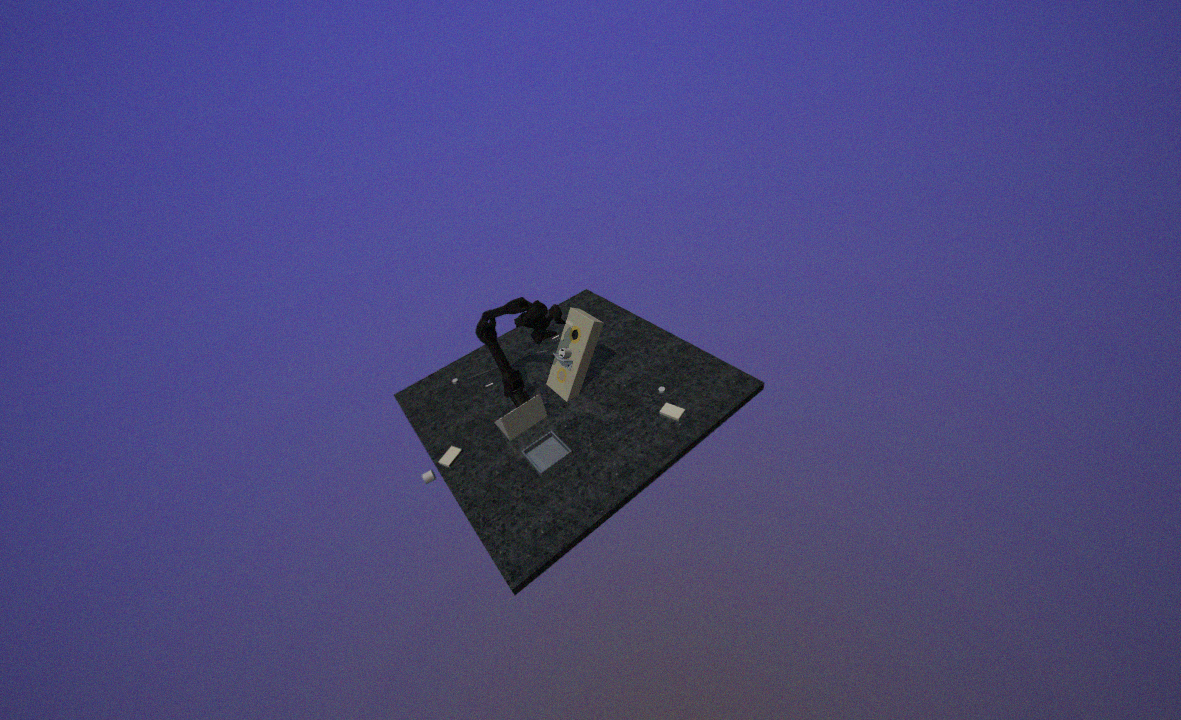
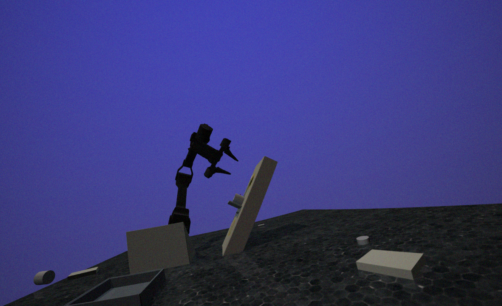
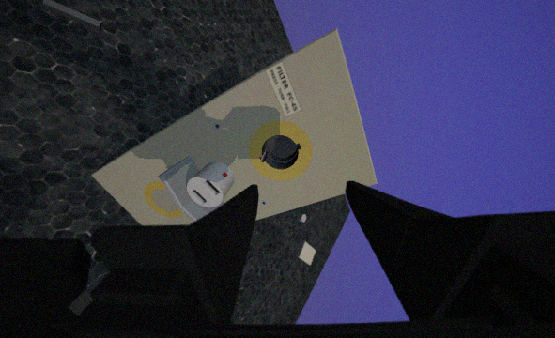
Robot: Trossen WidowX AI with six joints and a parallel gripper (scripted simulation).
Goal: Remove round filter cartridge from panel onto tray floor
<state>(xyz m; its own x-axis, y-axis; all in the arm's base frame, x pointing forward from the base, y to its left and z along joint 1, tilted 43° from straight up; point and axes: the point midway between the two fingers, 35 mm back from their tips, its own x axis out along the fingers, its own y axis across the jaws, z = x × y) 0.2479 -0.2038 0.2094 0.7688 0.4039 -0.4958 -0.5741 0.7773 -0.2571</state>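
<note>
The round filter cartridge is 1 cm behind my gripper tip, 1 cm to the left of it and 14 cm below it. From my gripper tip the other things lie so: tray 35 cm behind, 27 cm to the right, 31 cm below; then beige service panel 3 cm ahead, 16 cm below; then grey flap 3 cm behind, 17 cm below.
</note>
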